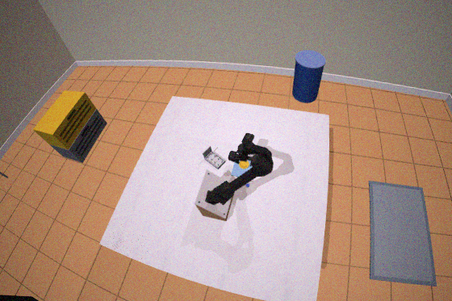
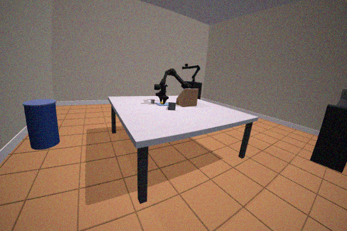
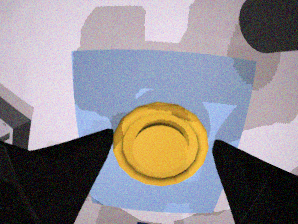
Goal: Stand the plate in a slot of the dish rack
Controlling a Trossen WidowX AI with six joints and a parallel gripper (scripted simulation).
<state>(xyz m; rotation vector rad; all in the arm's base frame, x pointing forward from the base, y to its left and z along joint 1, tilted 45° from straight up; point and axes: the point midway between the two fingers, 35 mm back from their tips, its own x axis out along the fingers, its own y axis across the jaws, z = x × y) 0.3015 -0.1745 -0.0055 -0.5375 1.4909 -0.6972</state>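
The light blue mat is 10 mm behind my gripper tip and 10 mm below it. Round my gripper tip: small cup 90 mm ahead, 70 mm to the right, 20 mm above; then blue spoon 130 mm behind, 20 mm to the right, 10 mm below; then yellow plate 10 mm above.
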